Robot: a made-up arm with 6 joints.
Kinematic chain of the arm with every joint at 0, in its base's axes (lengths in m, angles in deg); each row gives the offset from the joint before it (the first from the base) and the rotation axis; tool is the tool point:
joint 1: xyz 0 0 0.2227 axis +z
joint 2: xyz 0 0 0 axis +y
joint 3: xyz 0 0 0.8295 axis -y
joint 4: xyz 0 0 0 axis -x
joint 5: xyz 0.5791 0 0 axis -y
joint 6: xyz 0 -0.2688 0 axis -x
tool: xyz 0 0 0
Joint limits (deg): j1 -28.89..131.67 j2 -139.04..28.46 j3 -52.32..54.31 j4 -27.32..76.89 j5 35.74..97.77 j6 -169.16..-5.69
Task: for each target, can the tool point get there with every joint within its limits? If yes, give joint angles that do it. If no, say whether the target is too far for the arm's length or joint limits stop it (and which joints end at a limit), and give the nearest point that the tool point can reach.
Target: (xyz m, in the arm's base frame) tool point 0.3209 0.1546 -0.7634
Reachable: no: joint limits stop it (at a limit: joint 1, joint 2, joint 3) | nearest point 0.8243 -0.6823 -0.7460 | short by 0.977 m
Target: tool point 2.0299 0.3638 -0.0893
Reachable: no: too far | nearest point 0.9212 0.1651 0.6146 | short by 1.328 m
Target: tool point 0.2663 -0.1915 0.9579
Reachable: yes | joints 18.01 -27.81 -22.94 -10.25 79.20 -101.04
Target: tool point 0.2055 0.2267 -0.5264
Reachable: no: joint limits stop it (at a limit: joint 1, joint 2, joint 3, joint 4) | nearest point 0.4360 -0.1307 0.1674 | short by 0.814 m
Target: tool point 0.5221 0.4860 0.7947
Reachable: yes | joints 65.06 9.47 -14.39 -2.78 82.71 -137.92
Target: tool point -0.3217 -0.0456 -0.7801
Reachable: no: joint limits stop it (at a limit: joint 2, joint 3, joint 4) | nearest point -1.0382 -0.1472 -0.7921 | short by 0.724 m
